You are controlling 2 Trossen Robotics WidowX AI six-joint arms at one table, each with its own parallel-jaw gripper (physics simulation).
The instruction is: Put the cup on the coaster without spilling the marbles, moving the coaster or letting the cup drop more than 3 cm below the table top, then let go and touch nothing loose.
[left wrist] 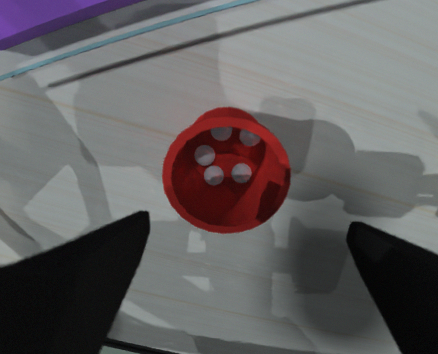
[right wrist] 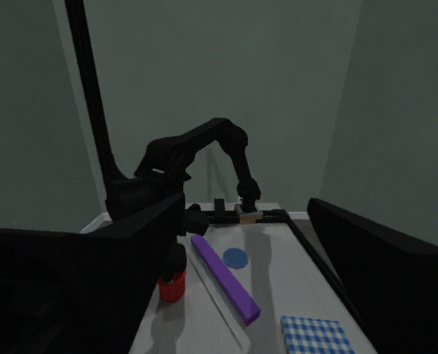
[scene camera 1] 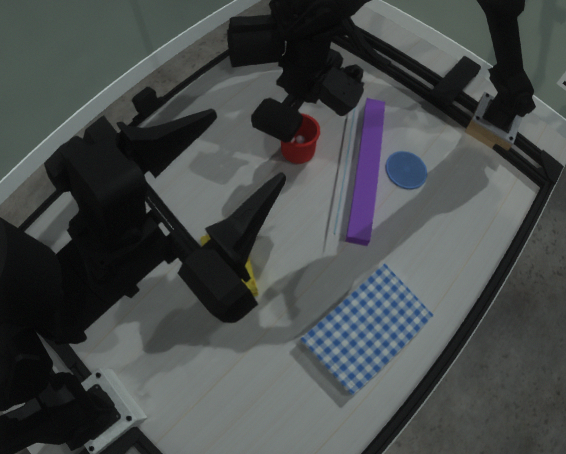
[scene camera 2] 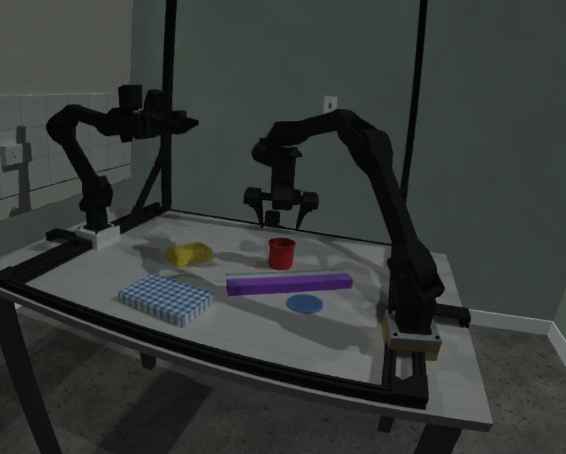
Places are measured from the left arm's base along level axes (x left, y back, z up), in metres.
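Pixels of known places: left gripper, fingertip midpoint: (left wrist: 249, 226) (scene camera 2: 279, 228); right gripper, fingertip midpoint: (right wrist: 245, 201) (scene camera 1: 247, 142) (scene camera 2: 188, 123); left arm's base, link origin: (right wrist: 248, 208) (scene camera 1: 498, 116) (scene camera 2: 412, 324); right arm's base, link origin: (scene camera 1: 95, 411) (scene camera 2: 97, 227).
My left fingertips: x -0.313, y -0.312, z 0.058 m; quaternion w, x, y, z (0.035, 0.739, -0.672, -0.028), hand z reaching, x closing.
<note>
For each thing: its top centre in the pictures, then the offset to it from my left fingertips. "spot": a spot on its surface instead.
- red cup, top centre: (left wrist: 226, 181) (scene camera 1: 299, 129) (scene camera 2: 282, 242) (right wrist: 170, 272) dy +0.011, dx +0.003, dz -0.037 m
- flat blue coaster, top centre: (scene camera 1: 406, 169) (scene camera 2: 305, 302) (right wrist: 235, 256) dy +0.093, dx +0.193, dz -0.101 m
- long purple bar, top centre: (scene camera 1: 363, 158) (scene camera 2: 290, 276) (right wrist: 214, 266) dy +0.049, dx +0.117, dz -0.079 m
- thin teal-edged strip, surface spot: (left wrist: 125, 37) spot: dy +0.084, dx +0.071, dz -0.079 m
- yellow block, top centre: (scene camera 1: 227, 263) (scene camera 2: 188, 248) dy -0.241, dx +0.034, dz -0.075 m
- blue-checked block, top centre: (scene camera 1: 370, 327) (scene camera 2: 165, 292) dy -0.206, dx +0.274, dz -0.080 m
A red cup (scene camera 1: 299, 153) (scene camera 2: 281, 256) (left wrist: 227, 209) (right wrist: 172, 292) stands upright on the table, with several pale marbles (scene camera 1: 300, 139) (left wrist: 214, 175) inside. A flat blue coaster (scene camera 1: 406, 170) (scene camera 2: 304, 303) (right wrist: 235, 258) lies beyond the purple bar from the cup. My left gripper (scene camera 2: 280, 228) (left wrist: 249, 226) is open and empty, pointing down above the cup; its fingertips are above the rim in scene camera 2, and its fingers are hidden in scene camera 1. My right gripper (scene camera 1: 249, 144) is open and empty, held high on the left, far from the cup.
A long purple bar (scene camera 1: 367, 175) (scene camera 2: 290, 284) (left wrist: 45, 17) (right wrist: 225, 280) and a thin teal-edged strip (scene camera 1: 345, 170) (left wrist: 125, 37) lie between cup and coaster. A yellow block (scene camera 1: 251, 281) (scene camera 2: 189, 254) and a blue-checked block (scene camera 1: 367, 330) (scene camera 2: 166, 298) (right wrist: 317, 335) are also on the table.
</note>
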